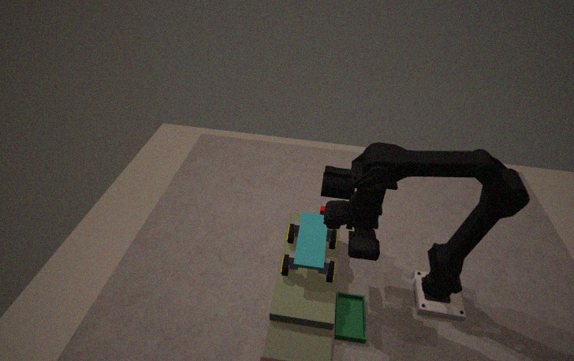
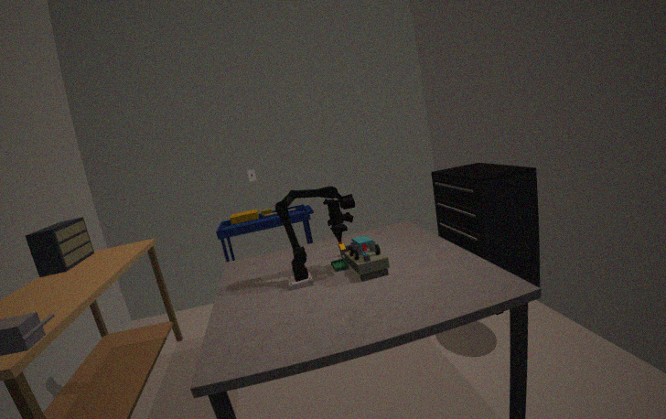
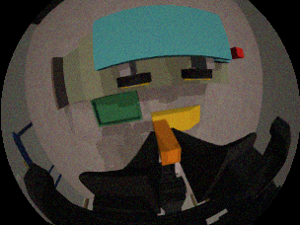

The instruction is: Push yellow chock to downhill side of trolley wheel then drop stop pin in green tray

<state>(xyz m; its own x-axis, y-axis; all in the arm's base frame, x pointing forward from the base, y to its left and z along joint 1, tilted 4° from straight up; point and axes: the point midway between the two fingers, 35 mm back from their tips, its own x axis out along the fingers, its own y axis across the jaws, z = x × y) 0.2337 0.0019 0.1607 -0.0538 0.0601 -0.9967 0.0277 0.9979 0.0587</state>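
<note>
Right now the red-headed stop pin is 140 mm to the right of my gripper tip, 90 mm ahead of it and 40 mm below it. The rest, counted from my gripper tip: yellow chock 20 mm to the right, 10 mm below; green tray 170 mm below, 80 mm to the left, 10 mm behind; trolley 110 mm ahead, 50 mm below, 30 mm to the right.
</note>
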